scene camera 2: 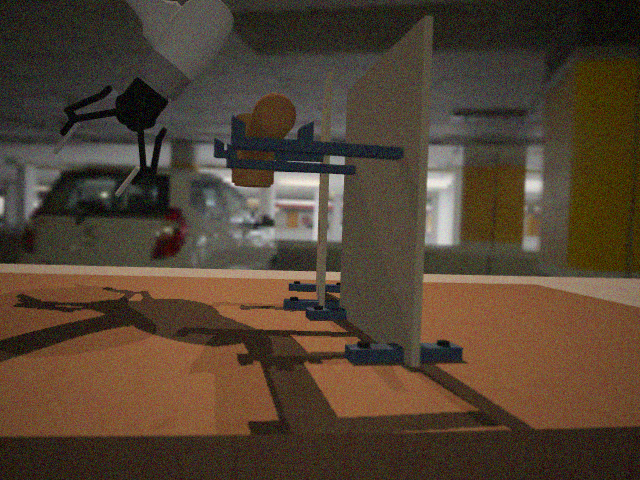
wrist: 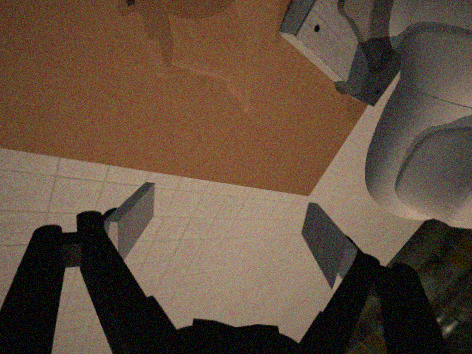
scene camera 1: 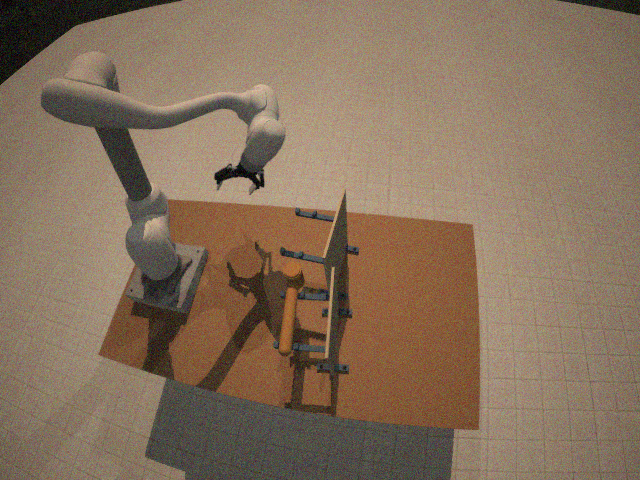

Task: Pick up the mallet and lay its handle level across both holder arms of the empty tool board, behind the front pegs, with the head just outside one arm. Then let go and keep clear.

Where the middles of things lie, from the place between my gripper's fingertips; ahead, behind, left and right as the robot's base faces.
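Wooden mallet [scene camera 2: 274,115]: my gripper is 40 cm short of it, 40 cm to the left of it and 1 cm below it.
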